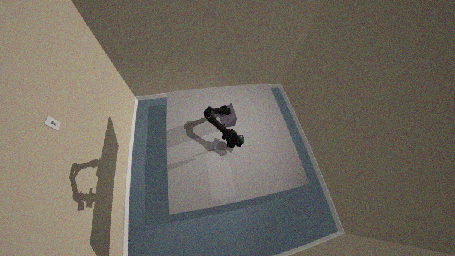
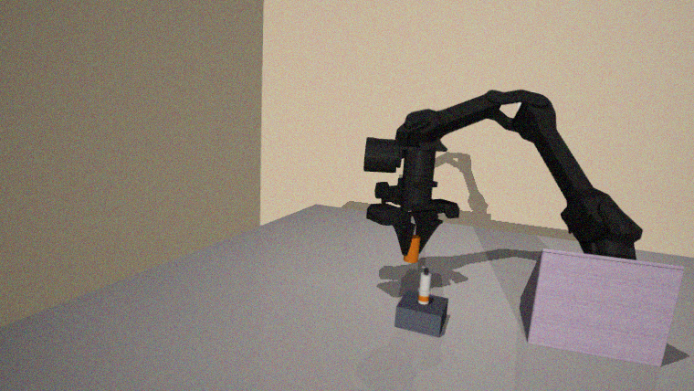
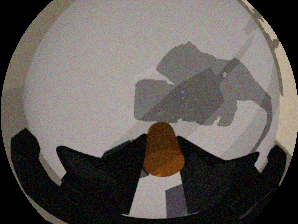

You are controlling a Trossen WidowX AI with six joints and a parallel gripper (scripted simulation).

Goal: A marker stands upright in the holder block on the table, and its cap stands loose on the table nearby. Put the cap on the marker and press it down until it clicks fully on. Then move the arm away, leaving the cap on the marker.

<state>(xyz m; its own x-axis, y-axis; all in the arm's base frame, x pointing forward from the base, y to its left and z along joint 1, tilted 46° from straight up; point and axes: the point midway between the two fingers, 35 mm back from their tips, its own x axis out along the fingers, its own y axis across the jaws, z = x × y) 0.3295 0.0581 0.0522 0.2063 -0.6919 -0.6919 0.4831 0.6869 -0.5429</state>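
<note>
Now: the dark grey holder block 10 cm to the left of my gripper tip, 6 cm below it and 6 cm behind it. Round my gripper tip: orange cap 1 cm above.
</note>
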